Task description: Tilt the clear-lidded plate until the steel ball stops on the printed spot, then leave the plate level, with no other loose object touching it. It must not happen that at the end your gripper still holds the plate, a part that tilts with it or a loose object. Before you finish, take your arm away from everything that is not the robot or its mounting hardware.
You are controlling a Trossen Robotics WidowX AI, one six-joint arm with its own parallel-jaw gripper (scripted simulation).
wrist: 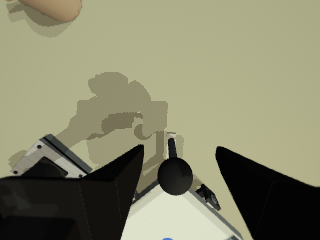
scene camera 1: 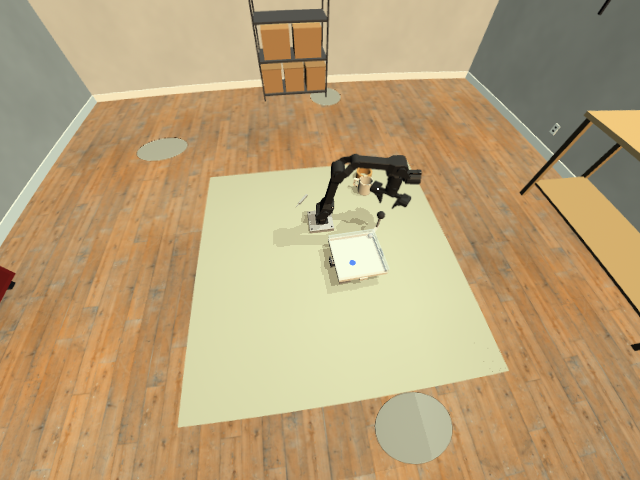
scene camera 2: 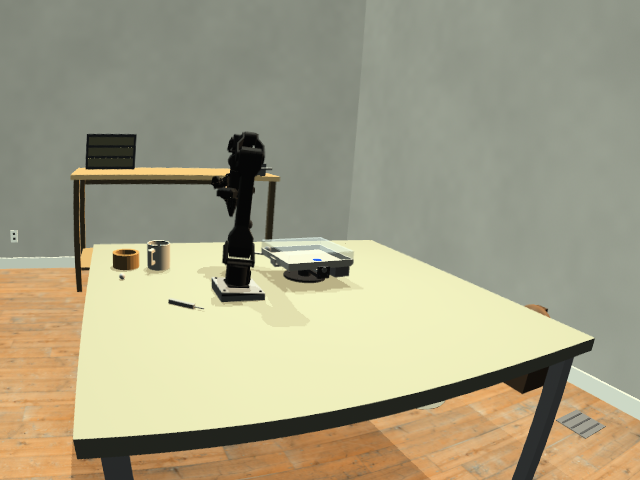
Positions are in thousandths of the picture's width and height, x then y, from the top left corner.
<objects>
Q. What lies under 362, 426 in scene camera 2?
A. My gripper.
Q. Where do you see a clear-lidded plate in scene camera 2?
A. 462, 530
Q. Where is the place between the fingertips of my gripper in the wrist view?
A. At 561, 627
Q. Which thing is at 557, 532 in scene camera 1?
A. A clear-lidded plate.
</objects>
